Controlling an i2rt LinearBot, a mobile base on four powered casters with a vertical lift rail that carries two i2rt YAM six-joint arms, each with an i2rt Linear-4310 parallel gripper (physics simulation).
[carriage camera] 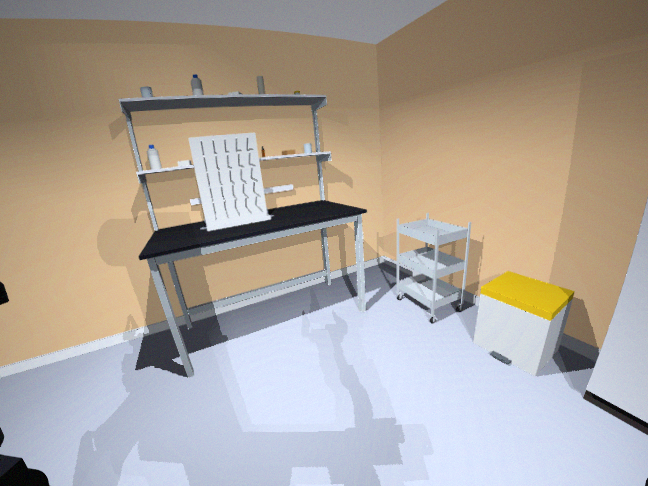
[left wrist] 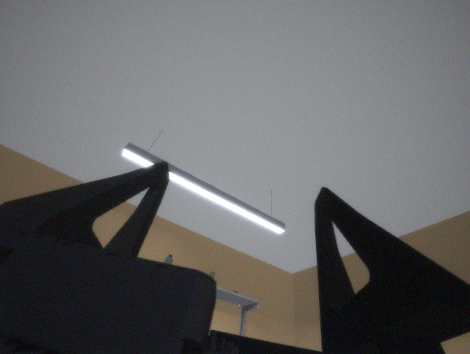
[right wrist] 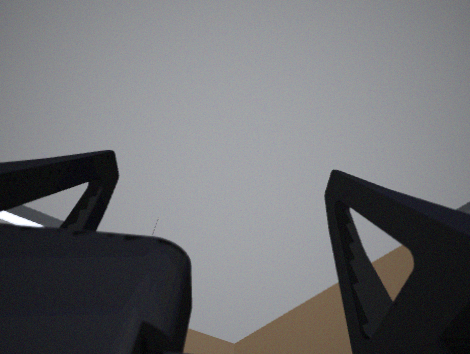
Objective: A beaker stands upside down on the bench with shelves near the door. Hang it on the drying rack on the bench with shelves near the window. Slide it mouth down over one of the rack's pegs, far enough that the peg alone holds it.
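Places are measured from the left arm's base along level axes (x ahead, y right, z down), in millimetres.
Pixels of known places: left gripper, between the fingertips: [left wrist: 241, 182]; right gripper, between the fingertips: [right wrist: 222, 172].
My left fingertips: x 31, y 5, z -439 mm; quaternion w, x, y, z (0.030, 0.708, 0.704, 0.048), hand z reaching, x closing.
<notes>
Behind a point stands the place of what it marks.
The white drying rack [carriage camera: 231, 180] @[x 1789, y -431, z -345 mm], a tilted board with rows of thin pegs, stands on the dark top of a bench with shelves [carriage camera: 314, 210] @[x 2010, y 130, z -29 mm] in the carriage view. The beaker of the task does not show for certain in these views. My left gripper [left wrist: 241, 182] @[x 31, y 5, z -439 mm] is open and empty and points up towards the ceiling, away from the bench. My right gripper [right wrist: 222, 172] @[x 23, y 643, z -440 mm] is open and empty, with the ceiling behind it. Dark parts of the left arm show at the left edge of the carriage view.
Bottles and small containers stand on the bench's upper shelf [carriage camera: 225, 101] @[x 1988, y -454, z -924 mm] and middle shelf. A three-tier cart [carriage camera: 436, 269] @[x 1643, y 1007, z 404 mm] and a white bin with a yellow lid [carriage camera: 527, 294] @[x 1256, y 1434, z 435 mm] stand right of the bench. A white cabinet-like body [carriage camera: 622, 355] @[x 773, y 1582, z 503 mm] is at the right edge.
</notes>
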